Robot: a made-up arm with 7 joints. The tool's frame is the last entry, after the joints. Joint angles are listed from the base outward. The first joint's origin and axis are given. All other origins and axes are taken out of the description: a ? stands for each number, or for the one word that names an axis. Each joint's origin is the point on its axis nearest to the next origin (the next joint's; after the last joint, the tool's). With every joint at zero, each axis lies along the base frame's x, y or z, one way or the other. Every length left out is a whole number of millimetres.
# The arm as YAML. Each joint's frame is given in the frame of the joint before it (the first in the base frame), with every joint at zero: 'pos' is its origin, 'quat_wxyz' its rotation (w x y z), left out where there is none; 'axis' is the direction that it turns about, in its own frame. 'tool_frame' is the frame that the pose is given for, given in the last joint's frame.
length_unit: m
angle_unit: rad
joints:
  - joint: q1
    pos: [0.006, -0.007, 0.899]
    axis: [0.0, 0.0, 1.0]
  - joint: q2
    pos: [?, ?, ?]
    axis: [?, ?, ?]
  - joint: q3
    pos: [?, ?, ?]
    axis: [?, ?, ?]
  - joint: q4
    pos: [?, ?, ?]
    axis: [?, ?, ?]
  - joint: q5
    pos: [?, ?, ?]
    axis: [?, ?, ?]
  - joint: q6
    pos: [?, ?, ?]
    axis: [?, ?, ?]
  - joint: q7
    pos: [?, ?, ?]
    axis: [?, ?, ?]
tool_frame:
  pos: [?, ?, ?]
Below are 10 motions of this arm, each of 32 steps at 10 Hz.
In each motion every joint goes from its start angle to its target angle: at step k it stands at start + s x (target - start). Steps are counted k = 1, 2, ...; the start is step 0. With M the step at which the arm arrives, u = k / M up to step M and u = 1 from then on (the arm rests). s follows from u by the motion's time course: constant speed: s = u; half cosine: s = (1 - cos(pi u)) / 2; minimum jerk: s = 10 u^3 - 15 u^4 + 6 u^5.
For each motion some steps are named. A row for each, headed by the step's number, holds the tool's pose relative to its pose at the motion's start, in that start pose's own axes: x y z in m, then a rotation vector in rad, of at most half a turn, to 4 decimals.
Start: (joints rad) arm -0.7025 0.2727 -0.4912 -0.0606 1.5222 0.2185 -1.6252
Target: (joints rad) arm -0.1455 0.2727 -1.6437 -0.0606 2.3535 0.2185 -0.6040
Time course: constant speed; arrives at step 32
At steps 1, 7, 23, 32:
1: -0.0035 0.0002 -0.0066 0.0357 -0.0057 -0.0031
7: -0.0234 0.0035 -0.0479 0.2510 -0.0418 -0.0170
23: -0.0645 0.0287 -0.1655 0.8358 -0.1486 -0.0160
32: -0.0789 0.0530 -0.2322 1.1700 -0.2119 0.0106

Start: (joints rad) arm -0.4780 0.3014 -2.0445 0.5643 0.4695 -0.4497 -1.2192
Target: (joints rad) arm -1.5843 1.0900 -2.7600 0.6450 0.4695 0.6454 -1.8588
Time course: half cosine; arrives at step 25
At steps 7, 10, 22, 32:
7: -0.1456 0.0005 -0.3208 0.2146 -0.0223 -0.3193
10: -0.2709 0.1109 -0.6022 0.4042 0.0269 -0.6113
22: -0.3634 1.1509 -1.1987 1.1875 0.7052 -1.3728
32: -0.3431 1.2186 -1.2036 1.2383 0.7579 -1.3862

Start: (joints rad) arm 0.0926 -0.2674 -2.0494 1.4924 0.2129 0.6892 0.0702
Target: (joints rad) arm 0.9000 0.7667 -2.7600 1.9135 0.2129 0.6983 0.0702
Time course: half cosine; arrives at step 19
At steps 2, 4, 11, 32:
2: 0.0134 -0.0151 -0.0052 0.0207 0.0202 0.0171
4: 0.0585 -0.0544 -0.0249 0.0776 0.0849 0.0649
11: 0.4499 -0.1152 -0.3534 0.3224 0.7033 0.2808
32: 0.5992 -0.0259 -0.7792 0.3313 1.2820 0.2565

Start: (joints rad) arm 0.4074 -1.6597 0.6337 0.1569 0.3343 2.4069 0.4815
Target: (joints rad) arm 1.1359 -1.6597 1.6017 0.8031 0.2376 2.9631 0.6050
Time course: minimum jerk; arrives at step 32
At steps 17, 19, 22, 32:
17: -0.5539 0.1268 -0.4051 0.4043 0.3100 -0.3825
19: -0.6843 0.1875 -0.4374 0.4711 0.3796 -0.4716
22: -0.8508 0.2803 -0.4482 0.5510 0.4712 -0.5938
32: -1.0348 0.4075 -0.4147 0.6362 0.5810 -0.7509

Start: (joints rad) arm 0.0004 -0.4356 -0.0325 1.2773 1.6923 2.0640 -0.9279
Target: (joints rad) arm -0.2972 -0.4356 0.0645 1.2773 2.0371 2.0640 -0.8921
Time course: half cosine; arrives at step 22
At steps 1, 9, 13, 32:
1: 0.0002 -0.0007 0.0003 0.0021 0.0001 -0.0014
9: 0.0119 -0.0457 0.0245 0.1500 0.0042 -0.0929
13: 0.0184 -0.0797 0.0443 0.2709 0.0022 -0.1608
32: 0.0238 -0.1205 0.0704 0.4287 -0.0067 -0.2407

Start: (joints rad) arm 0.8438 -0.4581 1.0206 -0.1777 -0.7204 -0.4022 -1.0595
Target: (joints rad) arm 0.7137 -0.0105 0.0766 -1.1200 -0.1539 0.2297 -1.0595
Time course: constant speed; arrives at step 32
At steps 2, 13, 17, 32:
2: -0.0690 0.0197 -0.0270 0.0311 -0.0464 -0.1124
13: -0.4186 0.2670 -0.1504 0.1048 -0.3048 -0.7822
17: -0.5120 0.4085 -0.1817 0.0867 -0.3973 -1.0398
32: -0.5777 1.0437 -0.2302 -0.2425 -0.7098 -1.9995

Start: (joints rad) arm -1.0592 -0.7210 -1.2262 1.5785 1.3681 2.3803 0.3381
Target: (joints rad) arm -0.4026 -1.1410 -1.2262 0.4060 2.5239 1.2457 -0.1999
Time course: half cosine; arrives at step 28
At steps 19, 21, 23, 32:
19: -0.7245 0.6147 -0.2849 0.6040 1.5774 0.5828
21: -0.8594 0.6564 -0.2525 0.6638 1.7825 0.7131
23: -0.9689 0.6803 -0.2135 0.7143 1.9446 0.8248
32: -1.0886 0.6960 -0.1572 0.7744 2.1202 0.9544

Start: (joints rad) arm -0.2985 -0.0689 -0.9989 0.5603 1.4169 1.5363 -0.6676
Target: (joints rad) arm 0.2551 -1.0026 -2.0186 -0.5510 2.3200 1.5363 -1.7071
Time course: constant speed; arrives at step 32
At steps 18, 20, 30, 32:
18: -0.0904 0.5953 -0.2931 -0.4797 -0.1301 0.7128
20: -0.1444 0.6745 -0.3345 -0.5156 -0.1532 0.8227
30: -0.5765 0.9928 -0.5313 -0.6176 -0.3103 1.4347
32: -0.6903 1.0281 -0.5643 -0.6212 -0.3507 1.5665

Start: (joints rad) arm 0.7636 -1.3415 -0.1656 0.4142 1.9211 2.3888 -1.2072
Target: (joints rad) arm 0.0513 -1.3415 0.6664 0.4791 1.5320 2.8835 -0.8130
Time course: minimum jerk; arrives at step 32
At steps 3, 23, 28, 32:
3: 0.0018 -0.0026 0.0011 0.0050 0.0004 -0.0069
23: 0.1383 -0.2906 0.1932 0.6435 -0.0887 -0.7677
28: 0.1471 -0.3307 0.2330 0.7407 -0.1226 -0.8654
32: 0.1481 -0.3360 0.2384 0.7534 -0.1274 -0.8779

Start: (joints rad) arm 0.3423 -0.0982 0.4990 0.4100 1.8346 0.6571 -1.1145
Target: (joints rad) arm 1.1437 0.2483 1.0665 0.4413 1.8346 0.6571 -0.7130
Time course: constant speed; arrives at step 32
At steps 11, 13, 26, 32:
11: 0.1851 0.2216 -0.0165 0.3709 -0.1443 0.3985
13: 0.2077 0.2687 -0.0094 0.4370 -0.1653 0.4737
26: 0.2511 0.5850 0.1062 0.8424 -0.2630 0.9881
32: 0.2065 0.7161 0.1924 1.0075 -0.2843 1.2422

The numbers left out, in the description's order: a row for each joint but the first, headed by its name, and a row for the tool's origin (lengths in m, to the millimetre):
q2: xyz -0.01 -0.101 0.0, axis 0.0 -1.0 0.0
q3: xyz -0.015 0.0 0.48, axis 0.0 0.0 1.0
q4: xyz 0.047 0.061 0.0, axis 0.0 1.0 0.0
q5: xyz -0.018 0.0 0.664, axis 0.0 0.0 1.0
q6: xyz -0.013 -0.1 0.0, axis 0.0 -1.0 0.0
q7: xyz 0.03 0.0 0.067, axis 1.0 0.0 0.0
tool: xyz 0.0 -0.025 0.004

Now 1 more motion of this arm.
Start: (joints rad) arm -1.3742 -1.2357 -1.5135 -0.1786 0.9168 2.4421 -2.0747
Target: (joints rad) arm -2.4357 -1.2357 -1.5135 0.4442 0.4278 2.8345 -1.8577
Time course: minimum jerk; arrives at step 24
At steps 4, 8, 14, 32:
4: -0.0272 0.0277 -0.0302 -0.0463 -0.0051 0.0218
8: -0.1712 0.1328 -0.1936 -0.2691 -0.0445 0.1307
14: -0.5644 0.1375 -0.6616 -0.7768 -0.2332 0.4473
32: -0.8208 -0.1180 -0.9821 -1.0861 -0.4277 0.7662

